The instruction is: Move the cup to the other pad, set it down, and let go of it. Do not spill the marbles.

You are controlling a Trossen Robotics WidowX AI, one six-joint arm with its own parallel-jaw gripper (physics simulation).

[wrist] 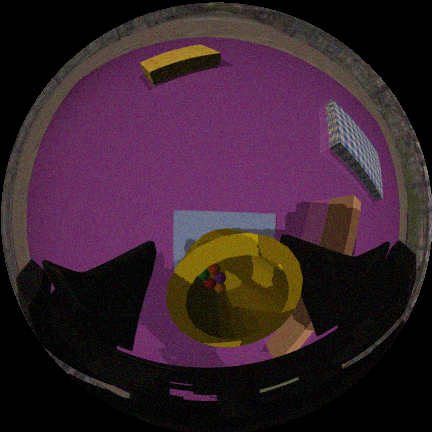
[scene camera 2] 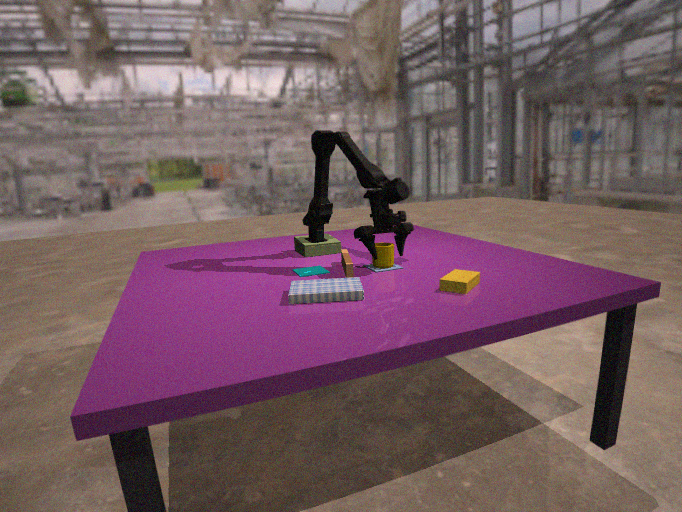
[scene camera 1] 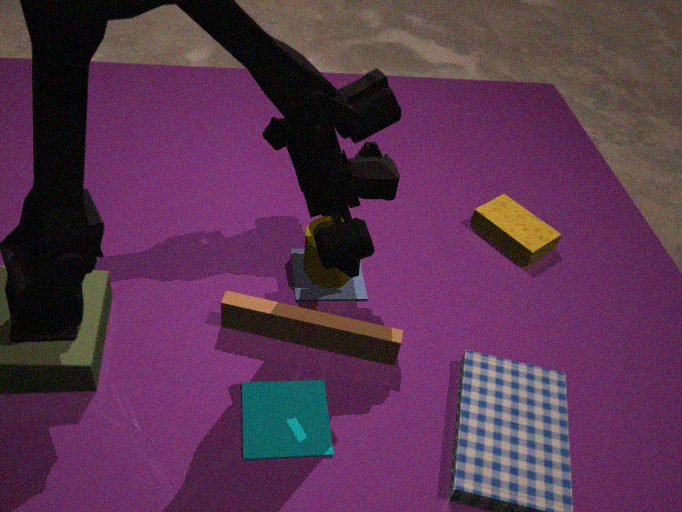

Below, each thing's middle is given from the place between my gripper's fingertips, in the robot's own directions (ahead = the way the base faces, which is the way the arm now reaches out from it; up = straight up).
Labels:
Right now the wooden bar (scene camera 1: 282, 321) is 110 mm to the right of my hand, 70 mm behind it and 20 mm below it. From my hand the other things lie so: yellow cup (wrist: 263, 280) 20 mm behind, 10 mm to the right; cyan pad (scene camera 1: 281, 419) 220 mm to the right, 110 mm behind, 40 mm below.

